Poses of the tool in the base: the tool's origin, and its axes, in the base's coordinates. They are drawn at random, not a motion.
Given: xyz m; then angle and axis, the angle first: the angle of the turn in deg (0 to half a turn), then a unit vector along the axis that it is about.
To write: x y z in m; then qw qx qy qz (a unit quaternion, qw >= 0). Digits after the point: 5 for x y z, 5 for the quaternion.
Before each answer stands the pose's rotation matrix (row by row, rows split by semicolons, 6 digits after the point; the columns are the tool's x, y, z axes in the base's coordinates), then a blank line. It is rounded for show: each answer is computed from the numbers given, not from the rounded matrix.
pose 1, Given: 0.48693, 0.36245, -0.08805, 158.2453, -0.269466, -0.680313, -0.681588
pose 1, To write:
-0.788727 0.606206 0.102102; 0.100967 -0.036090 0.994235; 0.606396 0.794489 -0.032741

0.48693, 0.36245, -0.08805, 0.18871, -0.26462, -0.66809, -0.66934
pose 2, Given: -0.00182, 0.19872, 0.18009, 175.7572, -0.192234, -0.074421, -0.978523
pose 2, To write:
-0.923453 0.100968 0.370190; -0.043821 -0.986198 0.159668; 0.381201 0.131224 0.915132

-0.00182, 0.19872, 0.18009, 0.03702, -0.19210, -0.07437, -0.97785
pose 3, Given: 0.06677, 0.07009, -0.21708, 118.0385, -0.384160, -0.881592, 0.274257
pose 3, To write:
-0.253114 0.255802 -0.933005; 0.739938 0.672476 -0.016364; 0.623237 -0.694508 -0.359491

0.06677, 0.07009, -0.21708, 0.51475, -0.32936, -0.75582, 0.23513
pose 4, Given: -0.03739, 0.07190, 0.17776, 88.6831, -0.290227, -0.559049, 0.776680
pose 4, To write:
0.105278 -0.617953 -0.779135; 0.934997 0.328335 -0.134073; 0.338668 -0.714374 0.612351

-0.03739, 0.07190, 0.17776, 0.71519, -0.20285, -0.39074, 0.54285
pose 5, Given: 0.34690, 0.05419, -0.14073, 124.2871, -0.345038, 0.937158, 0.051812
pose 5, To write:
-0.377223 -0.548322 0.746355; -0.462705 0.809686 0.360988; -0.802251 -0.209169 -0.559143

0.34690, 0.05419, -0.14073, 0.46726, -0.30506, 0.82856, 0.04581
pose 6, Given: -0.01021, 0.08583, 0.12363, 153.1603, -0.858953, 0.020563, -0.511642
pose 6, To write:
0.503846 0.197582 0.840893; -0.264427 -0.891473 0.367905; 0.822325 -0.407722 -0.396919

-0.01021, 0.08583, 0.12363, 0.23208, -0.83550, 0.02000, -0.49767
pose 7, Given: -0.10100, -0.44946, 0.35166, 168.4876, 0.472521, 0.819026, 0.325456
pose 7, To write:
-0.537822 0.701273 0.467936; 0.831181 0.348228 0.433445; 0.141014 0.622056 -0.770170

-0.10100, -0.44946, 0.35166, 0.10030, 0.47014, 0.81490, 0.32381
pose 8, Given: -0.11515, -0.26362, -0.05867, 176.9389, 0.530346, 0.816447, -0.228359
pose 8, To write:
-0.436441 0.877575 -0.198447; 0.853186 0.333647 -0.400941; -0.285645 -0.344299 -0.894352

-0.11515, -0.26362, -0.05867, 0.02671, 0.53016, 0.81616, -0.22828
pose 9, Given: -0.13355, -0.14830, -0.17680, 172.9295, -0.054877, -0.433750, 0.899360
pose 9, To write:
-0.986395 -0.063278 -0.151724; 0.158128 -0.617548 -0.770474; -0.044943 -0.783984 0.619152

-0.13355, -0.14830, -0.17680, 0.06166, -0.05477, -0.43292, 0.89765
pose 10, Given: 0.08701, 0.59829, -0.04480, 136.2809, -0.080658, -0.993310, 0.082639
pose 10, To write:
-0.711529 0.080909 -0.697983; 0.195137 0.977027 -0.085668; 0.675017 -0.197158 -0.710972

0.08701, 0.59829, -0.04480, 0.37233, -0.07486, -0.92189, 0.07670
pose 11, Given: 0.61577, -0.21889, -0.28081, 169.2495, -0.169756, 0.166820, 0.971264
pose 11, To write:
-0.925320 -0.237313 -0.295745; 0.125032 -0.927279 0.352874; -0.357979 0.289544 0.887702

0.61577, -0.21889, -0.28081, 0.09368, -0.16901, 0.16609, 0.96699
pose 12, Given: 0.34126, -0.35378, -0.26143, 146.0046, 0.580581, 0.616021, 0.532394
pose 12, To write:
-0.212545 0.356496 0.909799; 0.951847 -0.134979 0.275259; 0.220932 0.924495 -0.310641

0.34126, -0.35378, -0.26143, 0.29233, 0.55522, 0.58911, 0.50914
